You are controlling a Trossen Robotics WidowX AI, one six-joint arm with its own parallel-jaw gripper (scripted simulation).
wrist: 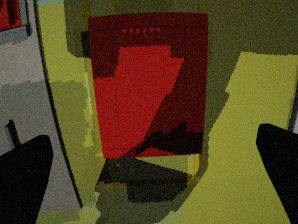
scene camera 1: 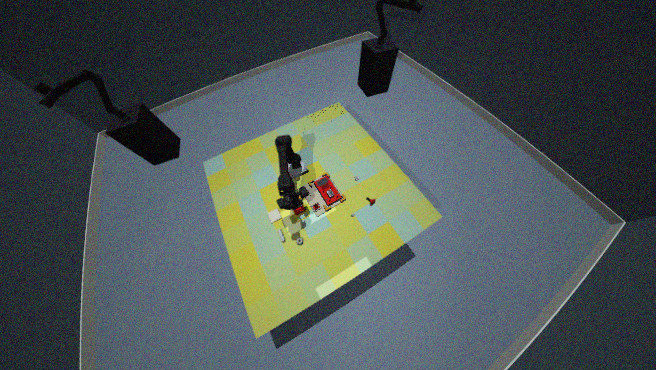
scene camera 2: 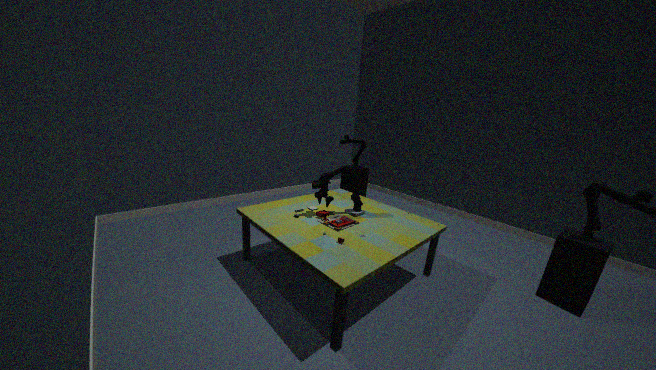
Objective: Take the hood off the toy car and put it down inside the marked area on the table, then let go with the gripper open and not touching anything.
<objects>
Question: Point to a hood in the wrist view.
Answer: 149, 71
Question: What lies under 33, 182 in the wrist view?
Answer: My gripper.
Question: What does my gripper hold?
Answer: Nothing.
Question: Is my gripper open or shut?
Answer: Open.
</objects>
